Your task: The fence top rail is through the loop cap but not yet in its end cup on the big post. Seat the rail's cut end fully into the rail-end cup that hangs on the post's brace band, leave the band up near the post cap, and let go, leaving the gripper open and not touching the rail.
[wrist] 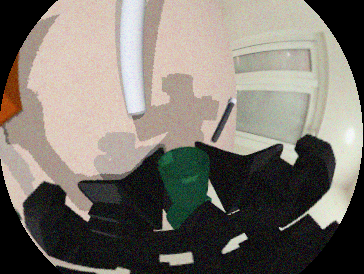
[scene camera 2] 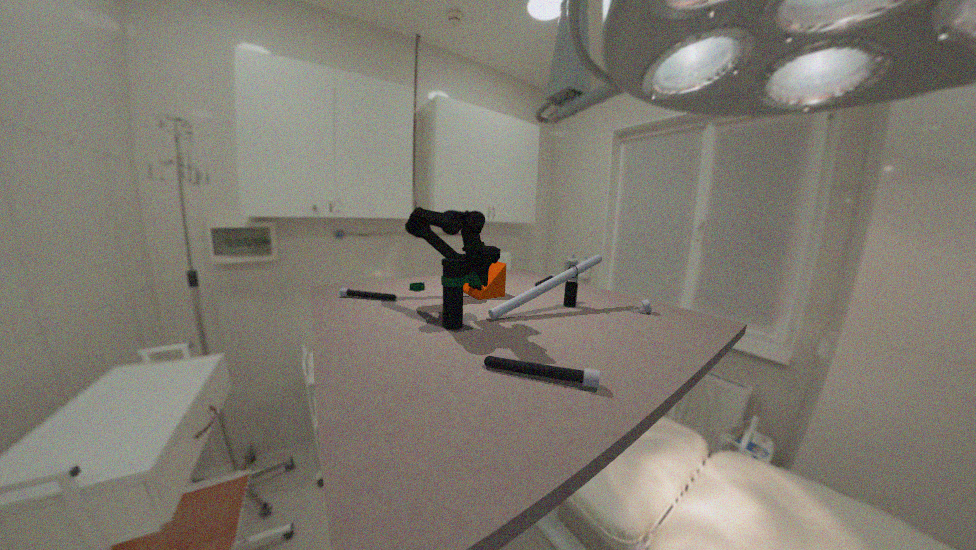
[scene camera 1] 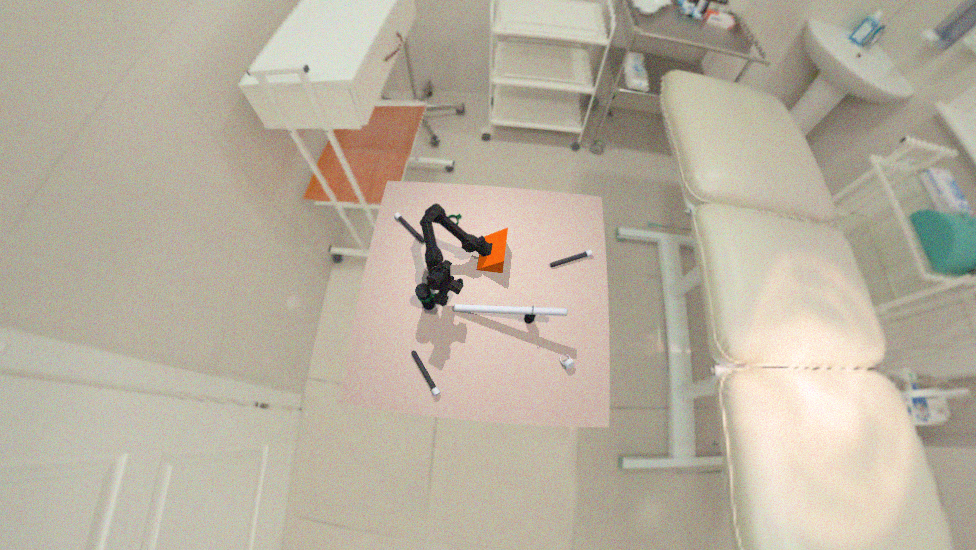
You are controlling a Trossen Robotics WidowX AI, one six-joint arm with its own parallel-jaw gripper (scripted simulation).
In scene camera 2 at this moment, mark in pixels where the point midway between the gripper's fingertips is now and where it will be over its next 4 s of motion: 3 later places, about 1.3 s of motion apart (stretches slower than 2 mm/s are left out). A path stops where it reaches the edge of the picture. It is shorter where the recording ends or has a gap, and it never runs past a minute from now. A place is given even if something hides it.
The gripper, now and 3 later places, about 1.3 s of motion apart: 482,288; 508,263; 523,258; 522,289
